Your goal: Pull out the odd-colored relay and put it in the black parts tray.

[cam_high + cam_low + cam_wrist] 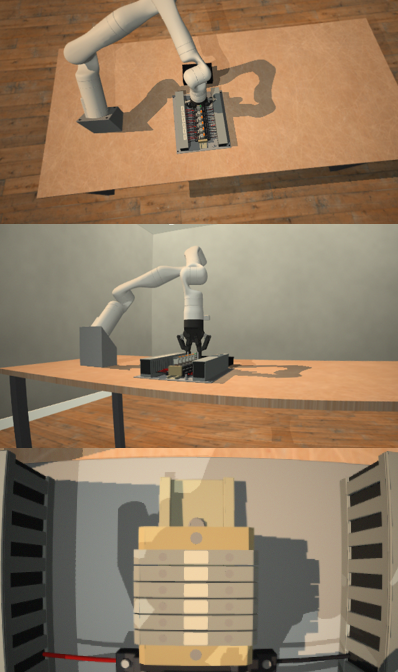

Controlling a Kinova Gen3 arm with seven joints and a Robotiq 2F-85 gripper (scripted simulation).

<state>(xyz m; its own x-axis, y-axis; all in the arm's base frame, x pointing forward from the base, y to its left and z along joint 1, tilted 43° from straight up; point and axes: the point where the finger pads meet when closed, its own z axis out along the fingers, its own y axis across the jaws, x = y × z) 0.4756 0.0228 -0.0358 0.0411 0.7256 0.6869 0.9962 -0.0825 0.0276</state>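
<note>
The relay panel lies 50 mm to the right of my hand and 20 mm below it. Also, from my hand: black parts tray (210 mm to the left, 40 mm below, 20 mm ahead).
</note>
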